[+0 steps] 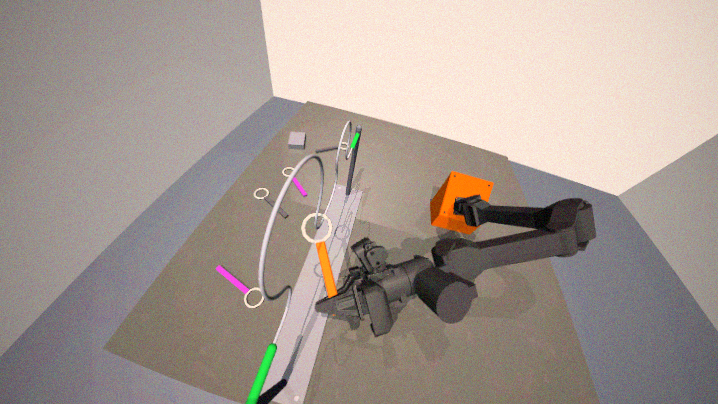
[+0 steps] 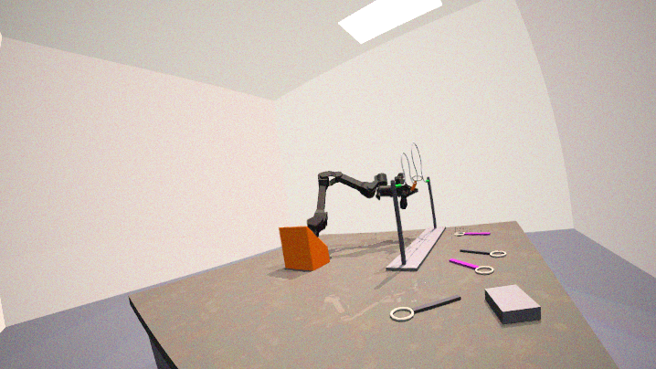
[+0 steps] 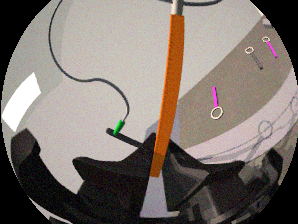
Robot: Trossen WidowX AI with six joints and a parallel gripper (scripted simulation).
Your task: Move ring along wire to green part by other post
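The ring with orange handle is 8 cm to the right of my gripper tip and 4 cm above it. Round my gripper tip: grey block: 24 cm ahead, 73 cm to the right, 23 cm below.
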